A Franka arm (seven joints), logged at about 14 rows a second.
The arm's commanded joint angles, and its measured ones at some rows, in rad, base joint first. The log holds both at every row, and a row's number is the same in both.
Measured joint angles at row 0:
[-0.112, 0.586, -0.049, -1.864, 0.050, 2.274, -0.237]
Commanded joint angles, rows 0 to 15:
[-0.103, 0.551, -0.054, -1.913, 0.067, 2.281, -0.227]
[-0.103, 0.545, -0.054, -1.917, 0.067, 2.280, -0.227]
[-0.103, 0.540, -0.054, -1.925, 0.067, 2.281, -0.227]
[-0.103, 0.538, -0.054, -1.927, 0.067, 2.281, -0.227]
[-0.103, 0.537, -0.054, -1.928, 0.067, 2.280, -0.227]
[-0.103, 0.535, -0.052, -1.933, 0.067, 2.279, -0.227]
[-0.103, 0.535, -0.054, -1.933, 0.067, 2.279, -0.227]
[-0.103, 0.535, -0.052, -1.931, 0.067, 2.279, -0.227]
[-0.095, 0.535, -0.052, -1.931, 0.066, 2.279, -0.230]
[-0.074, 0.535, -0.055, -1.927, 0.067, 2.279, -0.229]
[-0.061, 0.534, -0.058, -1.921, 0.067, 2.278, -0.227]
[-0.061, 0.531, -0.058, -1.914, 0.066, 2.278, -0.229]
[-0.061, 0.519, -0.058, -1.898, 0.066, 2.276, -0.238]
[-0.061, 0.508, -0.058, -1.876, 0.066, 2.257, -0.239]
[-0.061, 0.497, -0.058, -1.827, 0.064, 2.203, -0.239]
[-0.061, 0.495, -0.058, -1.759, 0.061, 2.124, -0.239]
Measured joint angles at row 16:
[-0.066, 0.532, -0.049, -1.845, 0.050, 2.242, -0.236]
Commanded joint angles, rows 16 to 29:
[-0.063, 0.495, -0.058, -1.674, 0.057, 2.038, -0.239]
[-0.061, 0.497, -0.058, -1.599, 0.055, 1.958, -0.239]
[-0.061, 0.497, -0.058, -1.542, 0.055, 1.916, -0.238]
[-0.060, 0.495, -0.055, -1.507, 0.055, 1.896, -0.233]
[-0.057, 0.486, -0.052, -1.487, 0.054, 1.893, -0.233]
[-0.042, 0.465, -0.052, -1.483, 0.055, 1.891, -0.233]
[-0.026, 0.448, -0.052, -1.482, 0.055, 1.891, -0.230]
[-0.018, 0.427, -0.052, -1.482, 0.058, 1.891, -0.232]
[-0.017, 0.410, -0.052, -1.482, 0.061, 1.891, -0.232]
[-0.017, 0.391, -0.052, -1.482, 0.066, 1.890, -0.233]
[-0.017, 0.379, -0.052, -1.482, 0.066, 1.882, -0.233]
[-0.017, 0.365, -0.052, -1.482, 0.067, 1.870, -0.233]
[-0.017, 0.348, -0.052, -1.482, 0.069, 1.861, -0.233]
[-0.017, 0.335, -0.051, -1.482, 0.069, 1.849, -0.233]
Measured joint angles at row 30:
[-0.016, 0.375, -0.049, -1.476, 0.050, 1.884, -0.237]
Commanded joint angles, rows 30 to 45:
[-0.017, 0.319, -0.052, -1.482, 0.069, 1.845, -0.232]
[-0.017, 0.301, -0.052, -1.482, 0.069, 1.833, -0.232]
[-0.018, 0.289, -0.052, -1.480, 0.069, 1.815, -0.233]
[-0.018, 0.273, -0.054, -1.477, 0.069, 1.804, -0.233]
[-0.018, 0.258, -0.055, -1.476, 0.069, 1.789, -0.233]
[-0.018, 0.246, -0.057, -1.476, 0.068, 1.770, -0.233]
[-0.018, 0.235, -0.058, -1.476, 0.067, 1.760, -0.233]
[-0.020, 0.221, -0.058, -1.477, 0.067, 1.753, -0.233]
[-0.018, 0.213, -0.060, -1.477, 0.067, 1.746, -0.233]
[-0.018, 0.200, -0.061, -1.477, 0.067, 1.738, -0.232]
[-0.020, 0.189, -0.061, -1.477, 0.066, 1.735, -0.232]
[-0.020, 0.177, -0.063, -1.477, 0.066, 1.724, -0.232]
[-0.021, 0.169, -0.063, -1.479, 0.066, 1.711, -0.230]
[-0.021, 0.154, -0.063, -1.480, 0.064, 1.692, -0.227]
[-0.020, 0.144, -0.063, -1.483, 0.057, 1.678, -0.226]
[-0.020, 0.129, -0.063, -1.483, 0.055, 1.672, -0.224]
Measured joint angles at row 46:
[-0.021, 0.169, -0.059, -1.472, 0.050, 1.701, -0.237]
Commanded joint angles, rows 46 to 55:
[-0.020, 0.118, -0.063, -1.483, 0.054, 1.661, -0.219]
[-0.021, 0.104, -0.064, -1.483, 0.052, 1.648, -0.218]
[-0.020, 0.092, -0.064, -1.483, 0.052, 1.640, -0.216]
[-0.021, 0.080, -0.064, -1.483, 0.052, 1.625, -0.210]
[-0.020, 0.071, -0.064, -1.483, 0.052, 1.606, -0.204]
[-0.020, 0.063, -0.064, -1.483, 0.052, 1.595, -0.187]
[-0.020, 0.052, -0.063, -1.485, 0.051, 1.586, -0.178]
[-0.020, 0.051, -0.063, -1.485, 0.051, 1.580, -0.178]
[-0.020, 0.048, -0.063, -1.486, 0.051, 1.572, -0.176]
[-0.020, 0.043, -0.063, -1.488, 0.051, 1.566, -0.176]
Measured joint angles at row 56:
[-0.023, 0.066, -0.061, -1.472, 0.050, 1.585, -0.195]
